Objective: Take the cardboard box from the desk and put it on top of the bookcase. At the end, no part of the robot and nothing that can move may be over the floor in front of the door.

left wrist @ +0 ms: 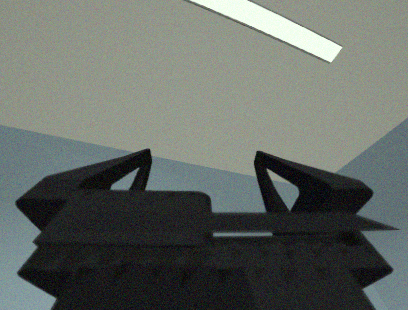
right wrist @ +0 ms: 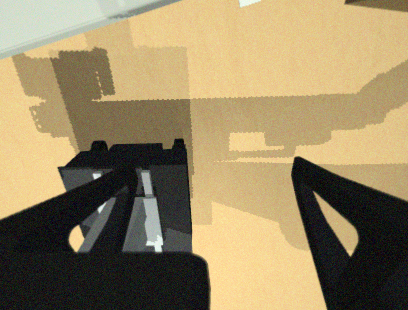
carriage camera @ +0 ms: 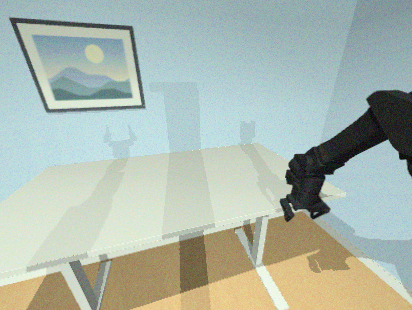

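The desk has a pale top; its front edge crosses the upper left of the right wrist view. The cardboard box cannot be made out in the carriage camera. A dark brown patch at the top right corner of the right wrist view is too cut off to identify. My right gripper is open and empty, pointing down over the floor just off the desk's front edge, near its right end. My left gripper is open and empty, with ceiling and wall beyond it. The bookcase and the door do not show.
A framed picture hangs on the blue wall behind the desk. White desk legs stand on the tan floor. In the right wrist view, a black part of the robot's body stands at the lower left. A ceiling light shows above.
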